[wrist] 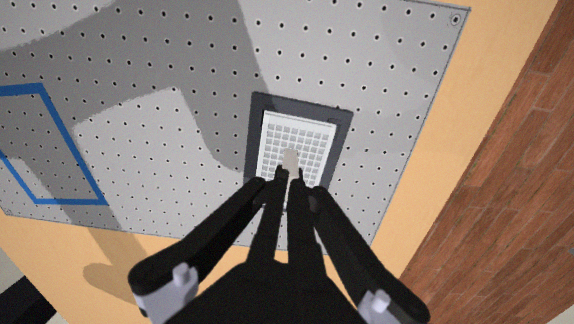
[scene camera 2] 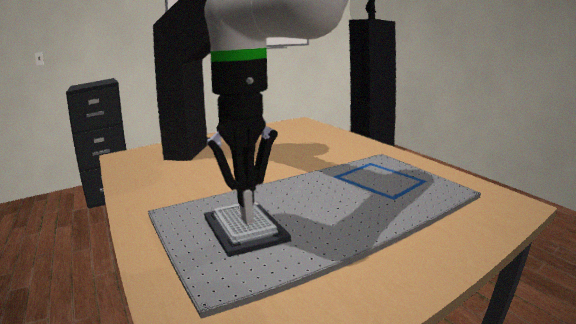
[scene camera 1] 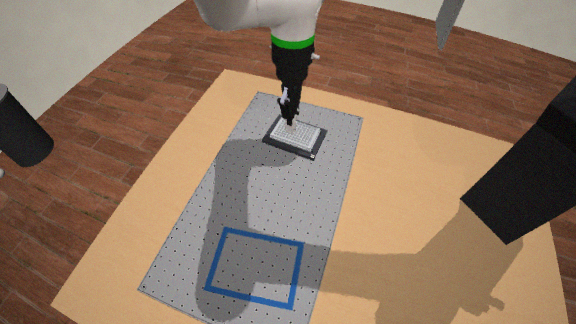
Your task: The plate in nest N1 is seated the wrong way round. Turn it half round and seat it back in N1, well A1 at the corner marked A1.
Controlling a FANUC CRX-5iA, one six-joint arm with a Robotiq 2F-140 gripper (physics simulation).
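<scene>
The white plate with a grid of wells (scene camera 1: 306, 137) (scene camera 2: 230, 220) (wrist: 300, 131) lies in the dark nest (scene camera 1: 289, 148) (scene camera 2: 261, 244) (wrist: 301, 106). A small light mark shows on a corner of the nest in scene camera 1; its lettering is too small to read. Which corner of the plate is well A1 cannot be told. My gripper (scene camera 1: 291, 128) (scene camera 2: 248, 221) (wrist: 289, 158) points down over the middle of the plate. Its pale fingertips are together with no plate between them, at or just above the well surface. The gripper hides part of the plate and nest in the wrist view.
The nest stands on a grey perforated board (scene camera 1: 280, 200) (scene camera 2: 180, 240) (wrist: 320, 70) on the wooden table (scene camera 1: 400, 200) (scene camera 2: 450, 250). A blue rectangle outline (scene camera 1: 297, 275) (scene camera 2: 410, 189) (wrist: 73, 145) marks the board's other end. Black columns (scene camera 1: 520, 170) (scene camera 2: 180, 100) rise beside the table.
</scene>
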